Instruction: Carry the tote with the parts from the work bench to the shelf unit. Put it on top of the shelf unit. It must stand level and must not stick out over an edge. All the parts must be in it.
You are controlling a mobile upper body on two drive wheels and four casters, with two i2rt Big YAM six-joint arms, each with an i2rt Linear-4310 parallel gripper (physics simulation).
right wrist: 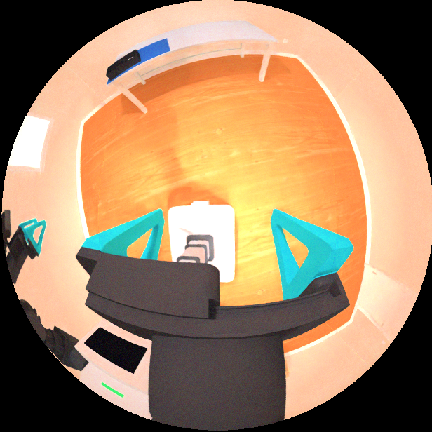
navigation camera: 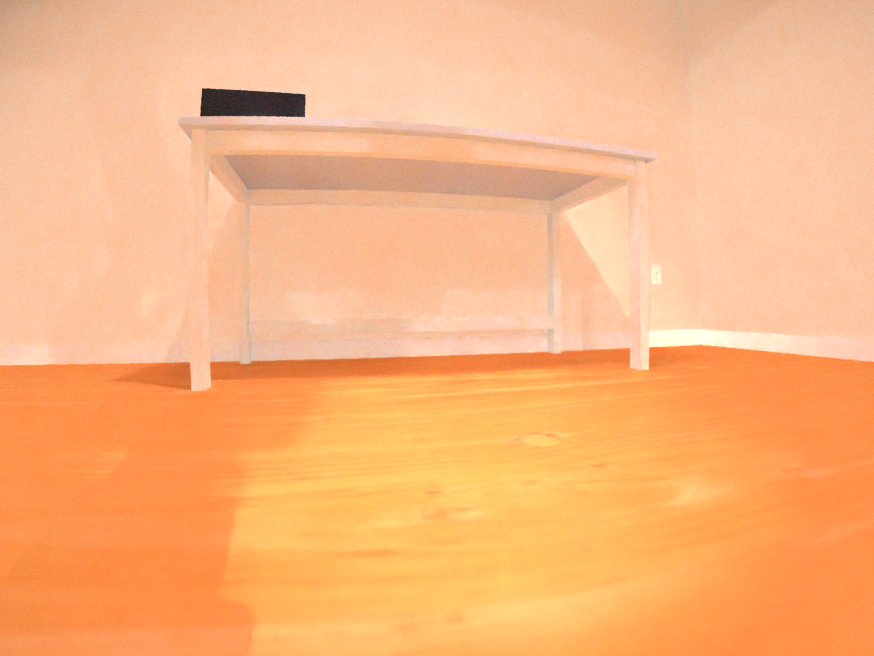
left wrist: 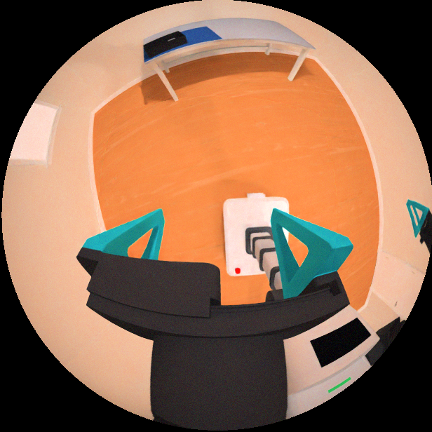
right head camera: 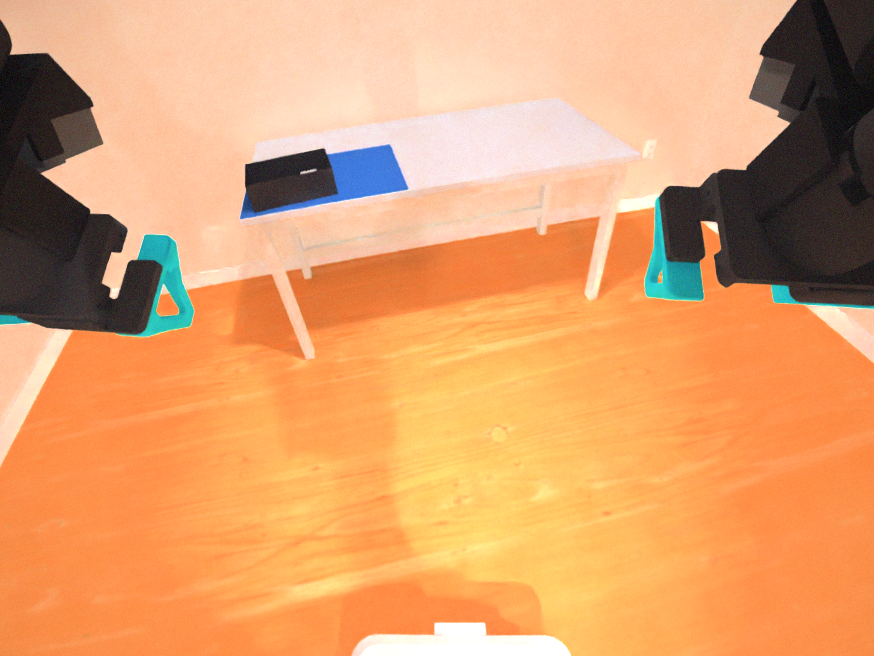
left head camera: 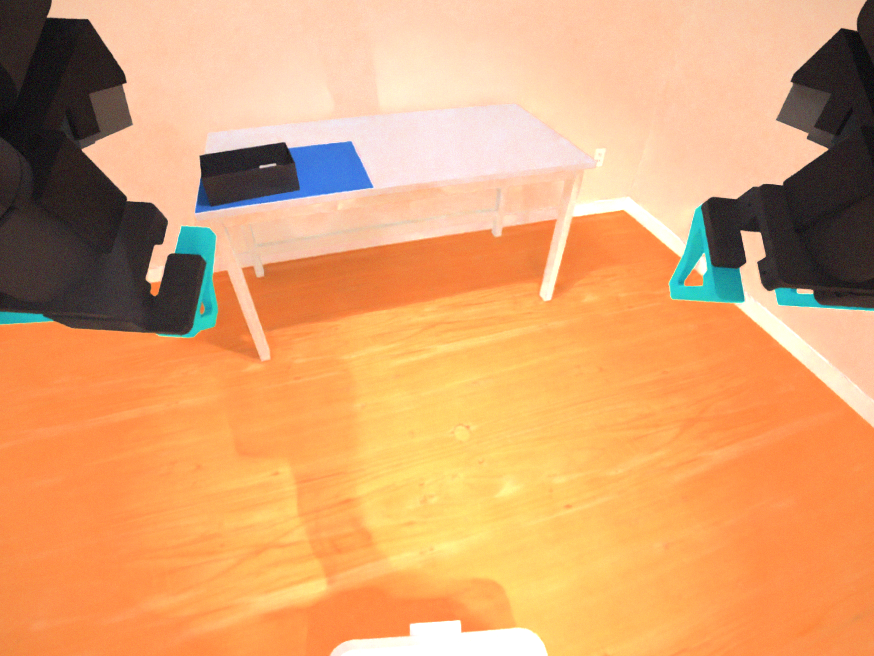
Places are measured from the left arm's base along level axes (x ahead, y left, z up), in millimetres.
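Pixels of known places: left gripper, fingertip midpoint: point(right head camera: 134, 315) point(left head camera: 148, 313); right gripper, fingertip midpoint: point(right head camera: 711, 291) point(left head camera: 725, 294).
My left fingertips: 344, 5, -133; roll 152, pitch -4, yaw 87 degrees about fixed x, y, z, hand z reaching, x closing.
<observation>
Behind a point stands the place of what it marks, as x, y, z.
A dark open tote point(left head camera: 254, 183) {1514, 317, -593} point(right head camera: 292, 190) {1511, 325, -596} point(left wrist: 165, 46) point(right wrist: 122, 66) point(navigation camera: 252, 103) {1511, 326, -586} stands upright at the left end of the work bench point(left head camera: 458, 144) {1965, -419, -648} point(right head camera: 494, 141) {1978, -412, -648} point(left wrist: 250, 31) point(right wrist: 210, 37) point(navigation camera: 423, 144) {1627, -164, -699}, on a blue mat point(left head camera: 331, 169) {1727, 90, -646} point(right head camera: 370, 173) {1721, 84, -646}. A small pale patch point(left head camera: 267, 165) {1681, 313, -605} point(right head camera: 307, 171) {1680, 314, -604} shows inside the tote; its walls hide most of its inside, and I cannot count the parts. The shelf unit does not show. My left gripper point(left head camera: 109, 300) point(right head camera: 84, 305) point(left wrist: 217, 214) and right gripper point(left head camera: 769, 282) point(right head camera: 744, 278) point(right wrist: 218, 210) are open and empty, high up and well away from the tote.
The bench stands along the far wall, with wooden floor point(left head camera: 494, 423) {1074, -514, -1410} point(navigation camera: 458, 494) {825, -241, -1410} between it and my white base point(left head camera: 437, 643) {300, -227, -1152} point(right head camera: 462, 646) {295, -232, -1150} point(left wrist: 240, 212) point(right wrist: 220, 225). A wall with a white skirting board point(left head camera: 797, 346) {1371, -2042, -1357} runs along the right. A white panel point(left wrist: 35, 132) point(right wrist: 30, 142) is at the left wall.
</observation>
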